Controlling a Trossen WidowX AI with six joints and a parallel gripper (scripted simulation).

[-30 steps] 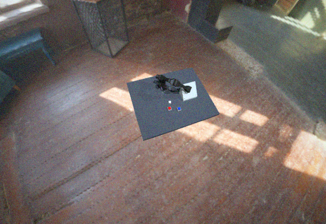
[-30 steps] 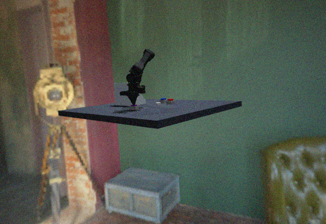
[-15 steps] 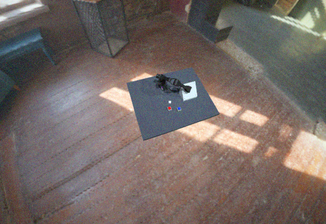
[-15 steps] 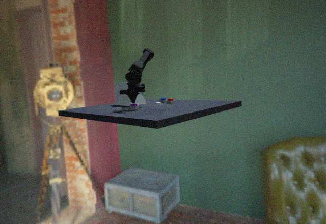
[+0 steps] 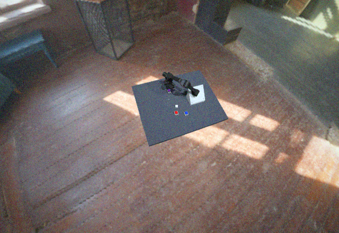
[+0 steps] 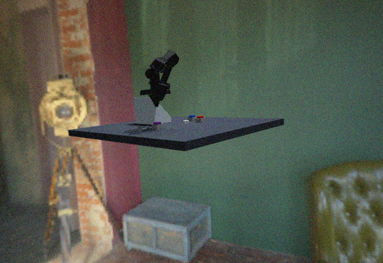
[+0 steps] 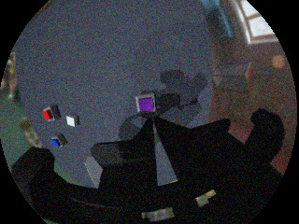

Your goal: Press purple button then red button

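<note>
Right now the red button is 350 mm to the left of my gripper tip, 100 mm below it and 60 mm ahead of it. From my gripper tip the other things lie so: blue button: 400 mm to the left, 100 mm below, 50 mm behind; purple button: 100 mm below, 10 mm behind; small white block: 260 mm to the left, 120 mm below, 10 mm ahead.
</note>
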